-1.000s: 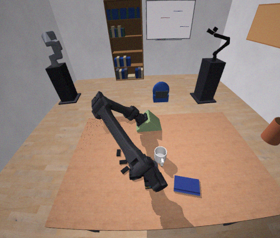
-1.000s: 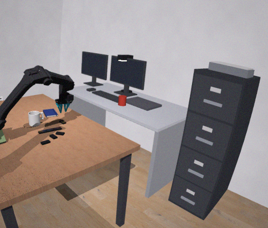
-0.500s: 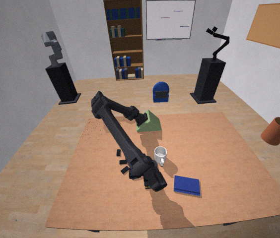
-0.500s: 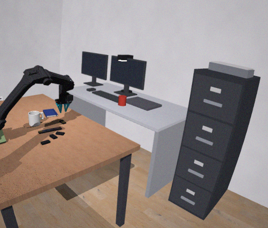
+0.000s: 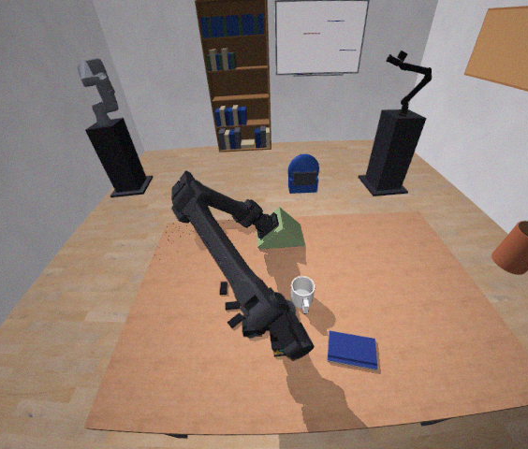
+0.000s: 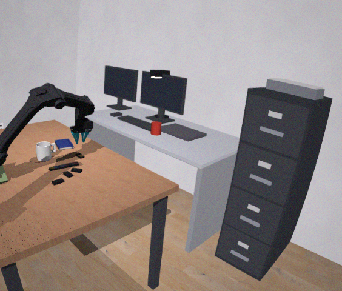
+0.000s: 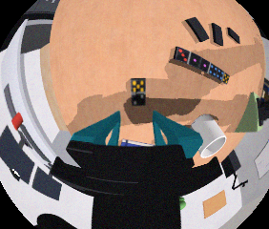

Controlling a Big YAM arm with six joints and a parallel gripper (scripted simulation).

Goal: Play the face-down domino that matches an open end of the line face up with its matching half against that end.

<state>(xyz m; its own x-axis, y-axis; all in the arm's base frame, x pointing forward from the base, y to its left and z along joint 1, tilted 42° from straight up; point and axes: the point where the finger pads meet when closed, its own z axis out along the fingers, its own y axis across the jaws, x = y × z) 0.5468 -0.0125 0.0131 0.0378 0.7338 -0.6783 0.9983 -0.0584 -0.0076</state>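
The domino lies 9 cm below my hand. The rest, counted from my hand: blue book: 23 cm to the left, 8 cm below, 2 cm ahead.
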